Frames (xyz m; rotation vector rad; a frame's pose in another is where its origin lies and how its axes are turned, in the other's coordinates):
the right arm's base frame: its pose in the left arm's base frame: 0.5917 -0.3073 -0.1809 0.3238 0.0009 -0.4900
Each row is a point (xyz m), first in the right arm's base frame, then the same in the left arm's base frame.
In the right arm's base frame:
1: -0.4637 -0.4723 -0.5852
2: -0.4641 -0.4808 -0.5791
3: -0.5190 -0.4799 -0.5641
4: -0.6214 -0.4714 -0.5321
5: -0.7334 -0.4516 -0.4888
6: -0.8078 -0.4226 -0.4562
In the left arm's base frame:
1: 0.0083 -0.3072 -0.8443
2: 0.0035 -0.3160 -0.8411
3: -0.0457 -0.2945 -0.8223
4: -0.1347 -0.2498 -0.7814
5: -0.2277 -0.1948 -0.7255
6: -0.2825 -0.1463 -0.6799

